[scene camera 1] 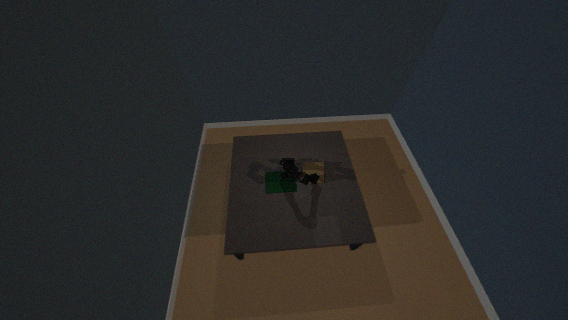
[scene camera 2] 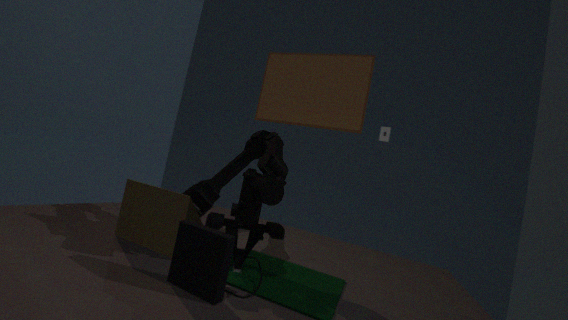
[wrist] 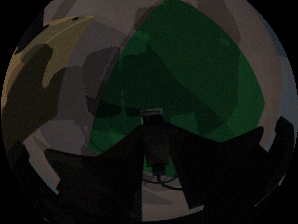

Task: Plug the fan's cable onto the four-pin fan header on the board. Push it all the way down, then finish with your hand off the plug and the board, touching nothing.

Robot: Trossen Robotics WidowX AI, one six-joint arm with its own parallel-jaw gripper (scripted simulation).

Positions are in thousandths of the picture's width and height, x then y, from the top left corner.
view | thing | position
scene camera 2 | my gripper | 420, 814
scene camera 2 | dark fan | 355, 808
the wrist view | my gripper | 515, 574
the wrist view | green board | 626, 292
